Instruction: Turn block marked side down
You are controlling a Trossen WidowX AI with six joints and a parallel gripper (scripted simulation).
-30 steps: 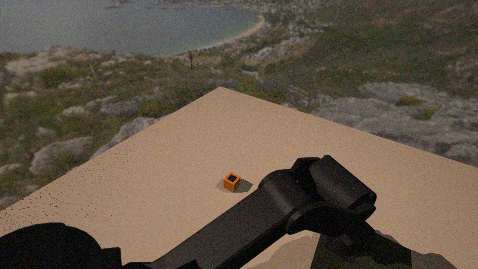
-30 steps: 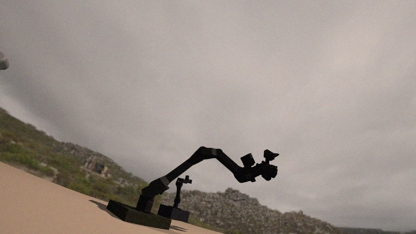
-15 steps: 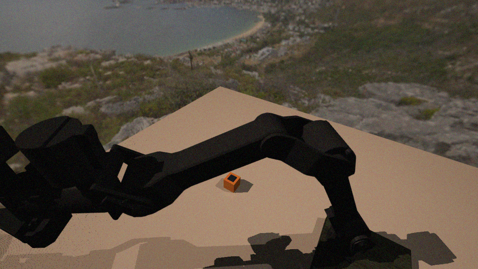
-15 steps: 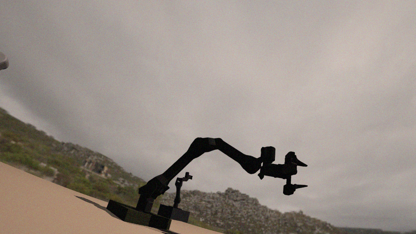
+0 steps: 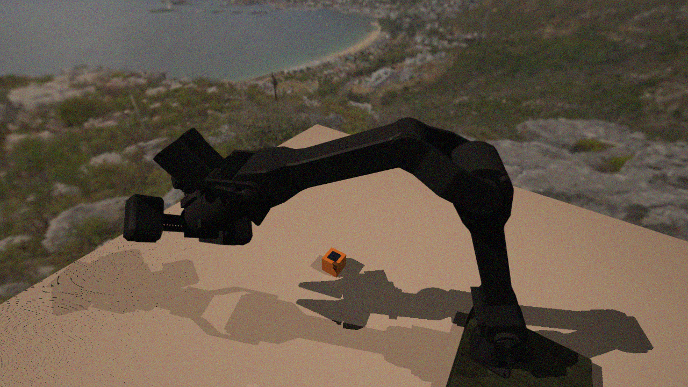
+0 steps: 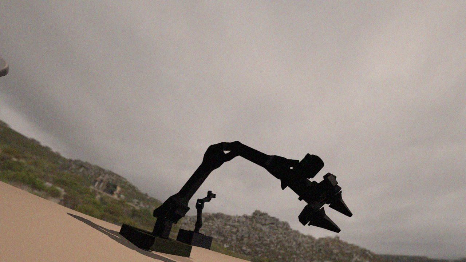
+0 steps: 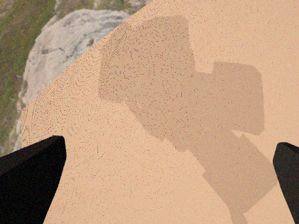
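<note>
Right now the orange block is 18 cm behind my gripper tip, 23 cm to the right of it and 15 cm below it.
</note>
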